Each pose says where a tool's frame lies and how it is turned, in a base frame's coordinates. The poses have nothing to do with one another.
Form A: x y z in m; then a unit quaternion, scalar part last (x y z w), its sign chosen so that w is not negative.
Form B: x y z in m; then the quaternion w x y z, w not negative. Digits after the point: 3 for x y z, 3 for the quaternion.
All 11 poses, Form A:
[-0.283 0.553 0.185 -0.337 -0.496 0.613 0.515]
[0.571 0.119 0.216 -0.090 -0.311 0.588 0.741]
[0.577 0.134 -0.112 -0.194 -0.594 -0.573 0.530]
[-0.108 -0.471 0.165 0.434 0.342 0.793 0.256]
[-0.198 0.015 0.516 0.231 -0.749 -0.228 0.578]
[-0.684 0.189 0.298 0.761 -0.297 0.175 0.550]
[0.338 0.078 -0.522 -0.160 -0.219 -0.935 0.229]
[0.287 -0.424 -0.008 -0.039 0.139 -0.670 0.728]
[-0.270 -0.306 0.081 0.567 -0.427 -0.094 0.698]
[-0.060 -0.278 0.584 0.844 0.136 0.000 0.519]
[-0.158 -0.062 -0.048 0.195 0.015 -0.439 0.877]
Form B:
[-0.283 0.553 0.185 0.515 -0.337 -0.496 0.613]
[0.571 0.119 0.216 0.741 -0.090 -0.311 0.588]
[0.577 0.134 -0.112 0.530 -0.194 -0.594 -0.573]
[-0.108 -0.471 0.165 0.256 0.434 0.342 0.793]
[-0.198 0.015 0.516 0.578 0.231 -0.749 -0.228]
[-0.684 0.189 0.298 0.550 0.761 -0.297 0.175]
[0.338 0.078 -0.522 0.229 -0.160 -0.219 -0.935]
[0.287 -0.424 -0.008 0.728 -0.039 0.139 -0.670]
[-0.270 -0.306 0.081 0.698 0.567 -0.427 -0.094]
[-0.060 -0.278 0.584 0.519 0.844 0.136 0.000]
[-0.158 -0.062 -0.048 0.877 0.195 0.015 -0.439]

